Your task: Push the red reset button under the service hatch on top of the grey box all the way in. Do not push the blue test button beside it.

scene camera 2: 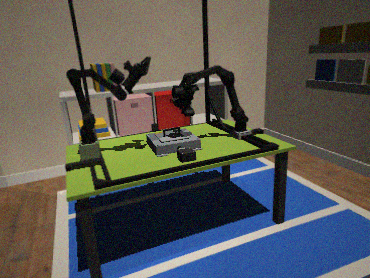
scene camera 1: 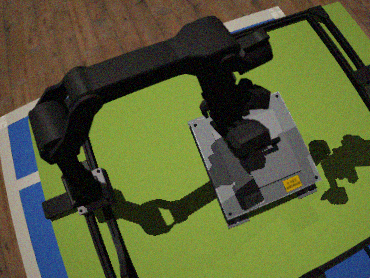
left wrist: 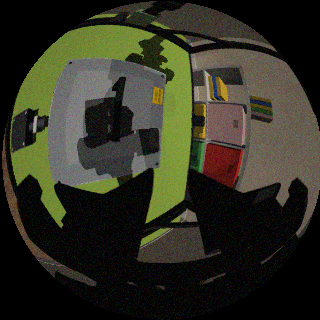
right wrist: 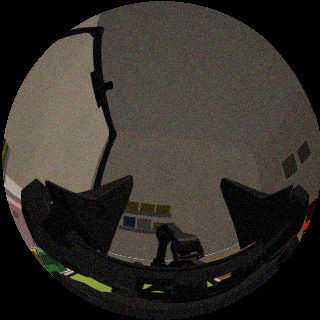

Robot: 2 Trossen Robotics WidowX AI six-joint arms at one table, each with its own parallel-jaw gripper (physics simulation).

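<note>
The grey box (scene camera 1: 204, 142) (scene camera 2: 162, 148) (left wrist: 62, 107) sits on the green table. A flat hatch panel (left wrist: 82, 82) with a black bar handle (scene camera 2: 171, 132) (left wrist: 119, 107) lies on its top and looks closed. The red reset button and the blue test button do not show in any view. My left gripper (scene camera 2: 189, 113) (left wrist: 170, 172) is partly open and empty, above the box top; its fingers are hard to make out in scene camera 1. My right gripper (scene camera 2: 148, 60) (right wrist: 178, 182) is open and empty, raised high at the left of scene camera 2.
A small black block (scene camera 2: 187, 154) (left wrist: 22, 130) stands beside the box. A yellow warning label (scene camera 1: 292, 183) (left wrist: 157, 95) is on the box's edge. Black rails run along the table edges. A shelf unit with pink and red bins (scene camera 2: 132, 114) (scene camera 2: 170, 110) stands behind the table.
</note>
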